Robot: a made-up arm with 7 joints. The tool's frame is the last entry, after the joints.
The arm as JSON. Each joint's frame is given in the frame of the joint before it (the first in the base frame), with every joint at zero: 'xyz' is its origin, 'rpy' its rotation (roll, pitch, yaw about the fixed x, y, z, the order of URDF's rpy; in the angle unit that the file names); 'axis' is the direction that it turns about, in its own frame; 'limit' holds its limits. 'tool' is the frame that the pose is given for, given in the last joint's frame.
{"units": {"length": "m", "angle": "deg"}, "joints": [
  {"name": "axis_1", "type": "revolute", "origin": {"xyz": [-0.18, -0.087, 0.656], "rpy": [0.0, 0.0, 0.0]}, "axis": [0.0, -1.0, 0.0], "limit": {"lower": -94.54, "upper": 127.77}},
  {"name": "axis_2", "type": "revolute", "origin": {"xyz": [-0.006, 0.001, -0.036], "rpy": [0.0, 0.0, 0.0]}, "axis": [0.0, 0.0, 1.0], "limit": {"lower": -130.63, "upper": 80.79}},
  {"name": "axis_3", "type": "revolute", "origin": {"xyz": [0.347, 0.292, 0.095], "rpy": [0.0, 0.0, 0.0]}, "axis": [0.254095, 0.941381, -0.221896], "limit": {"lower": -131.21, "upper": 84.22}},
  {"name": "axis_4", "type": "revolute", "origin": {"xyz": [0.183, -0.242, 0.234], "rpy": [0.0, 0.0, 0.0]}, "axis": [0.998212, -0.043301, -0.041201], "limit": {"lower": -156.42, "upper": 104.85}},
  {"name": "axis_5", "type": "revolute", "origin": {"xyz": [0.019, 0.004, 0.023], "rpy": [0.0, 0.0, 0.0]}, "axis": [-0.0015, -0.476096, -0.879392], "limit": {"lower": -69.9, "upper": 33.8}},
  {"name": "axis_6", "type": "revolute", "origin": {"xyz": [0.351, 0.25, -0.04], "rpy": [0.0, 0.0, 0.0]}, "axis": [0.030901, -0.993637, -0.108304], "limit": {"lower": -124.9, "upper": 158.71}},
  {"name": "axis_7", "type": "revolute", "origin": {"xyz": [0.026, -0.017, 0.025], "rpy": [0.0, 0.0, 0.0]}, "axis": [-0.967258, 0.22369, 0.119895], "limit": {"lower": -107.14, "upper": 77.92}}
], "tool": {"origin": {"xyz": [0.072, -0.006, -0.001], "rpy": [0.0, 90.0, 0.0]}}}
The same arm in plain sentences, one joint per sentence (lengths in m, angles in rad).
The arm has seven revolute joints in a row. What follows holds with every joint at zero, and every direction is one of the base frame's.
Joint 1 sits 0.1800 m along -x and 0.0870 m along -y and 0.6560 m along +z from the base frame's origin and turns about -y, from -1.6500 to 2.2300 rad.
Joint 2 sits 0.0060 m along -x and 0.0010 m along +y and 0.0360 m along -z from joint 1 and turns about +z, from -2.2799 to 1.4101 rad.
Joint 3 sits 0.3470 m along +x and 0.2920 m along +y and 0.0950 m along +z from joint 2 and turns about the direction (0.254095, 0.941381, -0.221896), from -2.2900 to 1.4699 rad.
Joint 4 sits 0.1830 m along +x and 0.2420 m along -y and 0.2340 m along +z from joint 3 and turns about the direction (0.998212, -0.043301, -0.041201), from -2.7300 to 1.8300 rad.
Joint 5 sits 0.0190 m along +x and 0.0040 m along +y and 0.0230 m along +z from joint 4 and turns about the direction (-0.0015, -0.476096, -0.879392), from -1.2200 to 0.5899 rad.
Joint 6 sits 0.3510 m along +x and 0.2500 m along +y and 0.0400 m along -z from joint 5 and turns about the direction (0.030901, -0.993637, -0.108304), from -2.1799 to 2.7700 rad.
Joint 7 sits 0.0260 m along +x and 0.0170 m along -y and 0.0250 m along +z from joint 6 and turns about the direction (-0.967258, 0.22369, 0.119895), from -1.8699 to 1.3600 rad.
The tool frame, which is the frame that the pose is given for, sits 0.0720 m along +x and 0.0060 m along -y and 0.0010 m along -z from joint 7; its axes are the base frame's turned by roll 0.0000, pitch 1.5708 and yaw 0.0000 rad (as in URDF: about the fixed x, then y, then z).

